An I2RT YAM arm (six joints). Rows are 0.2 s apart.
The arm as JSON. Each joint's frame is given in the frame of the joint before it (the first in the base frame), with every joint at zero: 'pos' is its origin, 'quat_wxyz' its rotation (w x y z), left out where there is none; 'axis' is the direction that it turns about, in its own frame. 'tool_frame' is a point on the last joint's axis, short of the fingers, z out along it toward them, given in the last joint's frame.
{
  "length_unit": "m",
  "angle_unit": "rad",
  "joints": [
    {
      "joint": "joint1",
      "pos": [
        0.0,
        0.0,
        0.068
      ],
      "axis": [
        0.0,
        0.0,
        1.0
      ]
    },
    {
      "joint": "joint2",
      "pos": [
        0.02,
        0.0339,
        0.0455
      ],
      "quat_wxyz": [
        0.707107,
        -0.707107,
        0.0,
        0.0
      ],
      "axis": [
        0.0,
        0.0,
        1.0
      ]
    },
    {
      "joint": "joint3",
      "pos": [
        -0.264,
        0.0,
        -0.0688
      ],
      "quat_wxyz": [
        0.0,
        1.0,
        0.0,
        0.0
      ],
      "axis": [
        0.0,
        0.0,
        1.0
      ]
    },
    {
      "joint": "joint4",
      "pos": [
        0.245,
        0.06,
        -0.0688
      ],
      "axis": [
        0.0,
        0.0,
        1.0
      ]
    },
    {
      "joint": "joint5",
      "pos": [
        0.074,
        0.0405,
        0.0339
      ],
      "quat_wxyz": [
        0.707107,
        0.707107,
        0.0,
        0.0
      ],
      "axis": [
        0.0,
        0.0,
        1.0
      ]
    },
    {
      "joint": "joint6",
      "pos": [
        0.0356,
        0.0,
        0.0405
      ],
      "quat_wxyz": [
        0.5,
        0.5,
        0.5,
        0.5
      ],
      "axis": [
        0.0,
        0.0,
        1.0
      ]
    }
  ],
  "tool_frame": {
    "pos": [
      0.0,
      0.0,
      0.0
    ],
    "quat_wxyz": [
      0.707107,
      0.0,
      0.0,
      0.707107
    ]
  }
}
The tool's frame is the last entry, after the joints.
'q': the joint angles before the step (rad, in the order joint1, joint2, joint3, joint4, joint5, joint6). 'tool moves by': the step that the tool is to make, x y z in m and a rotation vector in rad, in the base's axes. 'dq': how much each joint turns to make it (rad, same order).
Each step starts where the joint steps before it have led.
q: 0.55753 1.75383 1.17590 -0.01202 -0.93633 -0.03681
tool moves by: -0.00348 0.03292 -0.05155 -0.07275 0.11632 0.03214
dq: 0.07591 0.14612 0.00002 0.04844 0.03203 0.04959
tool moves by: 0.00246 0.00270 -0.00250 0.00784 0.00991 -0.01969
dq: 0.00229 0.01409 0.00036 0.03967 0.00955 0.03738
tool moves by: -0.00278 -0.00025 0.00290 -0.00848 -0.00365 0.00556
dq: 0.00382 -0.01259 -0.00001 -0.02479 0.00420 -0.01297
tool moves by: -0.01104 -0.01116 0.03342 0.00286 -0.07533 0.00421
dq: -0.00498 -0.11138 -0.00382 -0.09268 0.01907 -0.06142
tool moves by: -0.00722 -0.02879 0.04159 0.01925 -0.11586 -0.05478
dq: -0.04958 -0.14650 -0.01490 -0.06905 0.03395 -0.05760
